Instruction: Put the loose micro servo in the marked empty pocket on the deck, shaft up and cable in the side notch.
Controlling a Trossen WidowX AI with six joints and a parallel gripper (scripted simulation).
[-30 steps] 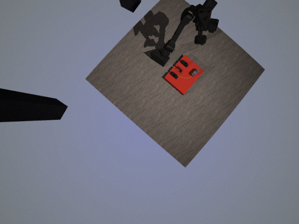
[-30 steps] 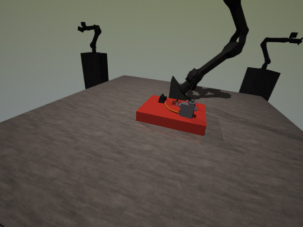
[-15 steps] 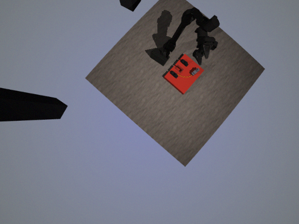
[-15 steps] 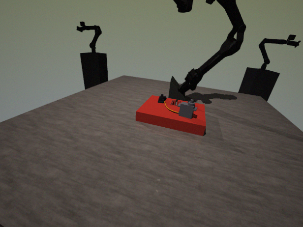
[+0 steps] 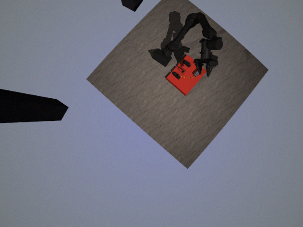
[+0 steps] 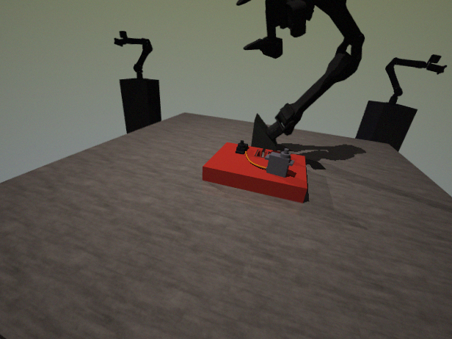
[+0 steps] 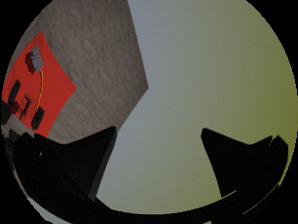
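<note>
Now: the red deck 40 mm behind my gripper tip, 80 mm to the left of it and 380 mm below it.
</note>
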